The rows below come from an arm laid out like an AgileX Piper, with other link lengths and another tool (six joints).
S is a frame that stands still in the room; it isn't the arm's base.
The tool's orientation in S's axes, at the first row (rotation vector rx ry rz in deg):
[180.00, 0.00, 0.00]
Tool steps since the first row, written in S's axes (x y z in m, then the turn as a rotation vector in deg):
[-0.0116, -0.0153, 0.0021, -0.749, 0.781, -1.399]
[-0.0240, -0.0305, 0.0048, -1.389, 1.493, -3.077]
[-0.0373, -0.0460, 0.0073, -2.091, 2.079, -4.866]
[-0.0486, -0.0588, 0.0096, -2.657, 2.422, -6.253]
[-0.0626, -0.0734, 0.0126, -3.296, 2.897, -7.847]
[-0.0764, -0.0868, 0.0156, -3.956, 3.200, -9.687]
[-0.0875, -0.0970, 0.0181, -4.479, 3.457, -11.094]
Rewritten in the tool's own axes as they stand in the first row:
[-0.0116, 0.0153, -0.0021, -0.749, -0.781, 1.399]
[-0.0240, 0.0305, -0.0048, -1.389, -1.493, 3.077]
[-0.0373, 0.0460, -0.0073, -2.091, -2.079, 4.866]
[-0.0486, 0.0588, -0.0096, -2.657, -2.422, 6.253]
[-0.0626, 0.0734, -0.0126, -3.296, -2.897, 7.847]
[-0.0764, 0.0868, -0.0156, -3.956, -3.200, 9.687]
[-0.0875, 0.0970, -0.0181, -4.479, -3.457, 11.094]

